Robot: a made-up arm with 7 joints.
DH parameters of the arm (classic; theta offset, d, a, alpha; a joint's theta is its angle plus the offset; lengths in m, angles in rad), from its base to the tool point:
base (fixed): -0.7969 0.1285 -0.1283 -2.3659
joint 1: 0 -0.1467 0.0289 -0.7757
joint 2: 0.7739 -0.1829 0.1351 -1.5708
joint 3: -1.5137 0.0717 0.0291 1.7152
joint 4: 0 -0.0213 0.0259 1.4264
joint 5: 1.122 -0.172 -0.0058 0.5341
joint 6: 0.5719 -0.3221 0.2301 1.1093
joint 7: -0.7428 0 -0.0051 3.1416
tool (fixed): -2.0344 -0.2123 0 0
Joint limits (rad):
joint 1: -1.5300..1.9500
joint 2: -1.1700..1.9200
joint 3: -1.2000..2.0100
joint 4: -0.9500..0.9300
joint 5: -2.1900..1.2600
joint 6: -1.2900..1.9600
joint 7: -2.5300..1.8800
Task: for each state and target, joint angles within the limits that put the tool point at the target. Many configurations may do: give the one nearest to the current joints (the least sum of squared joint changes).
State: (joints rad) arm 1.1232 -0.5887 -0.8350 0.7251 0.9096 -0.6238 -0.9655
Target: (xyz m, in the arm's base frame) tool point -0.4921 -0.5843 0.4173
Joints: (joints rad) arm 1.3577 -0.7347 -1.0825 0.6778 1.0568 -0.2793 -0.9494
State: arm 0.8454 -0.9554 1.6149 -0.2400 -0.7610 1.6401 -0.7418
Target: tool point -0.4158 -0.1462 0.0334
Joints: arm 0.8397 -1.0964 1.5715 -0.0633 -0.7755 1.6416 -0.7469
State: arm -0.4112 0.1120 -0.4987 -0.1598 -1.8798 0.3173 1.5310
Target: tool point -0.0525 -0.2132 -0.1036
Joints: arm -0.0299 -0.5017 -0.2395 -0.9500 -1.8692 0.1855 1.5772
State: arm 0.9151 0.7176 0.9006 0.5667 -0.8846 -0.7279 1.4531
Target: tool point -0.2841 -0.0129 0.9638
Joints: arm 1.6283 0.6440 1.6889 -0.1956 -1.2128 -0.8346 1.4797
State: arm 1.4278 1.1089 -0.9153 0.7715 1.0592 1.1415 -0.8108
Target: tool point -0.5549 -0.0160 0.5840
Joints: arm 1.3806 1.0977 -1.2000 0.9300 0.8905 1.4544 -0.7933
